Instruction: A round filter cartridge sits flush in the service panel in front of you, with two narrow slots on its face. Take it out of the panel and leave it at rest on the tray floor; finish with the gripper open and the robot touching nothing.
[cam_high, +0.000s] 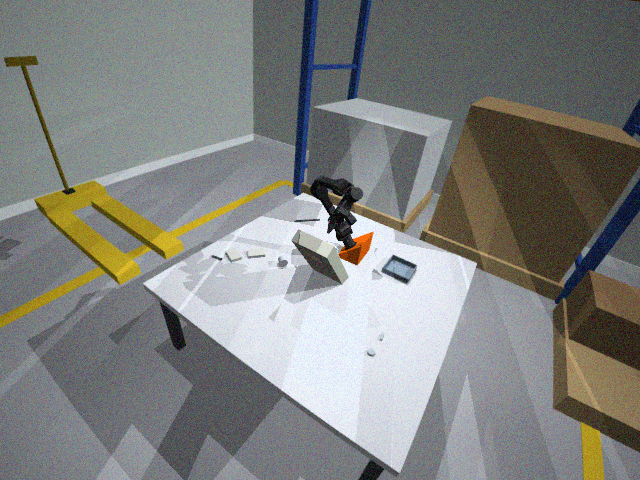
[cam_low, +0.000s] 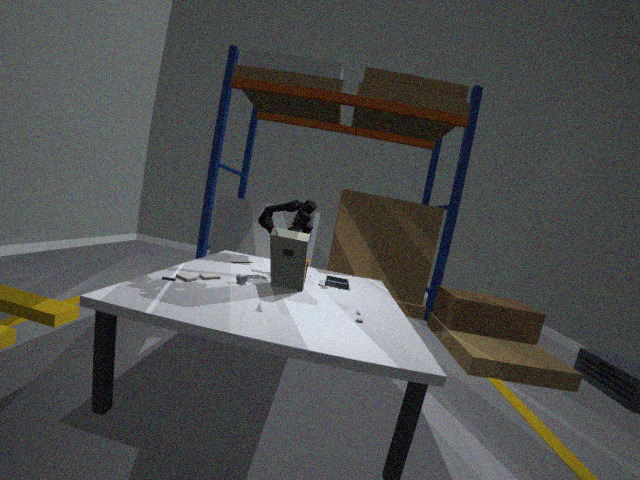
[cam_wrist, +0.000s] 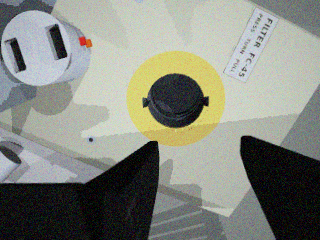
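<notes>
My gripper tip is 3 cm past the round grey filter cartridge, 1 cm to the right of it and 11 cm above it. Also, from my gripper tip: pale service panel (2 cm ahead, 13 cm below); dark tray (30 cm behind, 33 cm to the left, 30 cm below).
</notes>
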